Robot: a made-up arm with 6 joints. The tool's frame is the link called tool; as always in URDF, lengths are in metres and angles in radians.
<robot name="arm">
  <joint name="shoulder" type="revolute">
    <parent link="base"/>
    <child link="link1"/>
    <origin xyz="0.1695 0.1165 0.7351"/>
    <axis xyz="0 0 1"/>
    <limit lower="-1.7" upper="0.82"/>
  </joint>
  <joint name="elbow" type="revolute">
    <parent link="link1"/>
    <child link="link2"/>
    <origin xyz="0.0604 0.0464 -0.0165" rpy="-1.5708 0 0"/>
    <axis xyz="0 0 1"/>
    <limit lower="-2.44" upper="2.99"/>
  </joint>
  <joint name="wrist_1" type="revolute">
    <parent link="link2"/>
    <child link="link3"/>
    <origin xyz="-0.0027 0.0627 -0.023" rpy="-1.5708 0 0"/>
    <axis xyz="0 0 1"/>
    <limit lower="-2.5" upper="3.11"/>
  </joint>
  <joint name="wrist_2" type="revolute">
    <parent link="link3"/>
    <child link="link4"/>
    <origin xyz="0.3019 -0.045 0.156" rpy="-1.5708 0 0"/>
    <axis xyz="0 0 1"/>
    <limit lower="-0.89" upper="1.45"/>
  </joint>
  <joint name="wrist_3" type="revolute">
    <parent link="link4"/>
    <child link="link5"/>
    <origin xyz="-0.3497 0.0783 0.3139" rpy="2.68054 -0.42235 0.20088"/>
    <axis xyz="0 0 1"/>
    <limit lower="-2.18" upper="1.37"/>
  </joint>
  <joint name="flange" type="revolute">
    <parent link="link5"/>
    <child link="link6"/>
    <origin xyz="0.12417 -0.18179 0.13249" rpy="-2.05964 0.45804 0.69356"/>
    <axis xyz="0 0 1"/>
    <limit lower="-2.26" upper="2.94"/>
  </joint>
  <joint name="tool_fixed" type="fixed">
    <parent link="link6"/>
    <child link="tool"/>
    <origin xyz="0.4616 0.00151 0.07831" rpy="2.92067 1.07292 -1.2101"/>
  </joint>
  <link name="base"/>
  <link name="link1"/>
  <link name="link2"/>
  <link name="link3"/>
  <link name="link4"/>
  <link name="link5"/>
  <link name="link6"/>
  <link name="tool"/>
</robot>
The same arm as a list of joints. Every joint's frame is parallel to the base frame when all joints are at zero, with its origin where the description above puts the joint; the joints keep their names.
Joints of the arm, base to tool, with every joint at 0 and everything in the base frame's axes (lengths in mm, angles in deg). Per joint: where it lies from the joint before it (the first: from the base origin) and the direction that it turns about. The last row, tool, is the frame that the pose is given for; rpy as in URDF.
shoulder: offset 169.5 116.5 735.1 axis +z
elbow: offset 60.4 46.4 -16.5 axis +y
wrist_1: offset -2.7 -23 -62.7 axis -z
wrist_2: offset 301.9 45 -156 axis -y
wrist_3: offset -349.7 -313.9 78.3 axis 0.448493 0.816888 -0.362695
flange: offset 170.4 131.1 140.7 axis -0.836081 -0.268894 -0.478189
tool: offset 127 -426.3 -146.1 rpy -16.99 -0.13 15.47
Joint limits (deg, base to tool): -97.4..46.98 -139.8..171.31 -143.24..178.19 -50.99..83.08 -124.9..78.5 -129.49..168.45

